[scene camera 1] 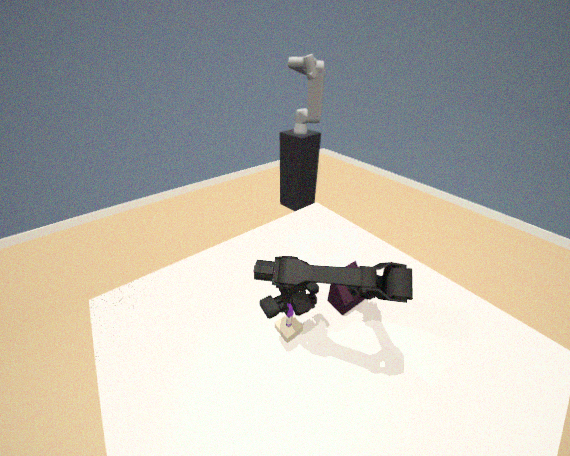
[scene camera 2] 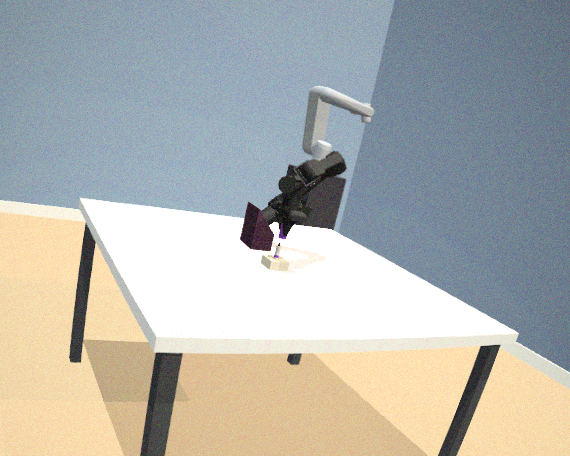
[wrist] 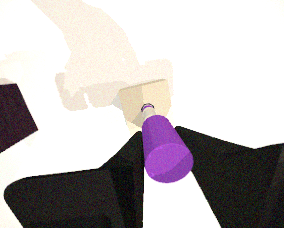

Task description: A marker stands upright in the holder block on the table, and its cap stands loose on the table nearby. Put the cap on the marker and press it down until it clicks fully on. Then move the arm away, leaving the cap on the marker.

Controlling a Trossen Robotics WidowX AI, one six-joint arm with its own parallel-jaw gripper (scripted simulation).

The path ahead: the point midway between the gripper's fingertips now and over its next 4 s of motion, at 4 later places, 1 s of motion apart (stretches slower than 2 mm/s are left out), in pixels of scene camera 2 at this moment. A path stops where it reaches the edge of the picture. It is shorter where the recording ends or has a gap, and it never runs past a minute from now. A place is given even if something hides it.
My gripper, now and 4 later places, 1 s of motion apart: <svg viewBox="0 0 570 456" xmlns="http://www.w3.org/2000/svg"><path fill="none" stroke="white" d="M283 235L279 243L278 247L281 231L279 239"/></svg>
